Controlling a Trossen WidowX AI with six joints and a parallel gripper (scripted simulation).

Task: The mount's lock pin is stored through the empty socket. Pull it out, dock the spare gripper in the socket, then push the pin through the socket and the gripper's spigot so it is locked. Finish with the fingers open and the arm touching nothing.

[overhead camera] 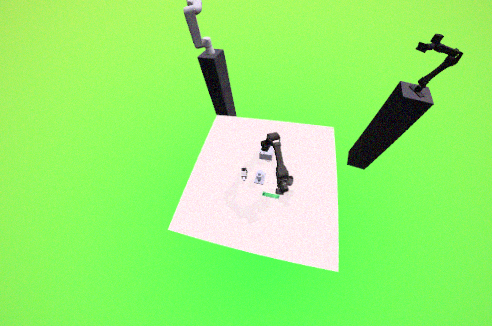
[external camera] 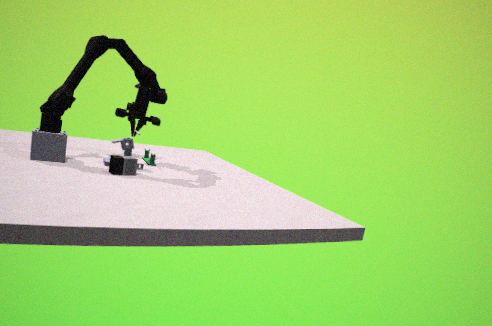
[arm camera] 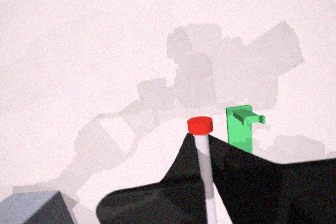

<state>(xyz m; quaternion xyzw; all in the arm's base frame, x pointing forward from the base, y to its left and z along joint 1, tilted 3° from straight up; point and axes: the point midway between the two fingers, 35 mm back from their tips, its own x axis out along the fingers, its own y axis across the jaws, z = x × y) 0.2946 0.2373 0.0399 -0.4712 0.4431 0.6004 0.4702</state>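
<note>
The green rest is 80 mm ahead of my gripper tip, 60 mm to the right of it and 60 mm below it. From my gripper tip the other things lie so: spare gripper 340 mm to the right, 60 mm below, 10 mm behind; then grey mount 200 mm to the right, 40 mm below, 30 mm behind.
</note>
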